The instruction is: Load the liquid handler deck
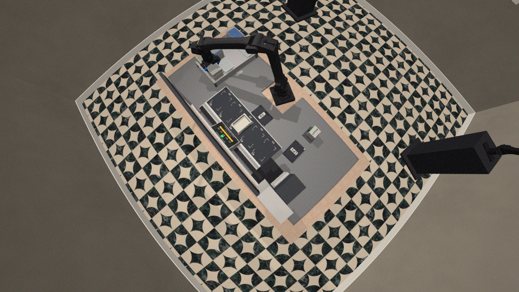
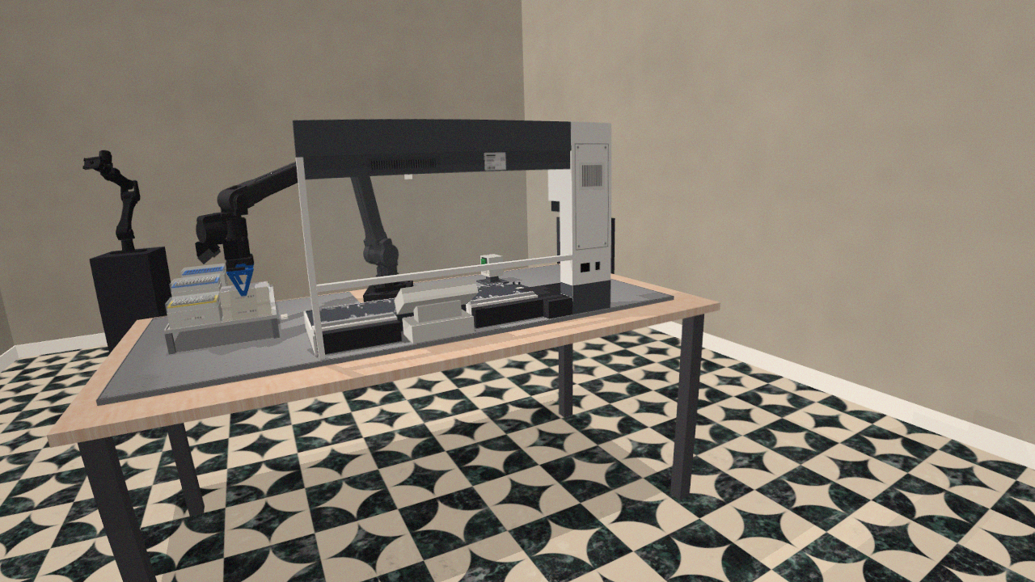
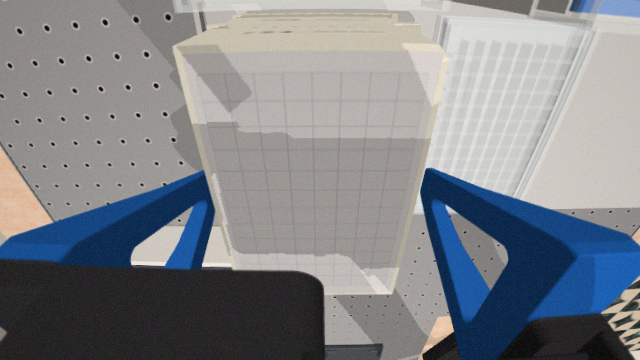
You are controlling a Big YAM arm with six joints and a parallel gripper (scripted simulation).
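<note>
My gripper is now 50 mm above the white block. Round my hand: clear plate lid (110 mm behind, 60 mm below, 10 mm to the right); then shelf label (170 mm behind, 130 mm below, 80 mm to the left); then shelf (150 mm behind, 90 mm to the right, 80 mm below).
</note>
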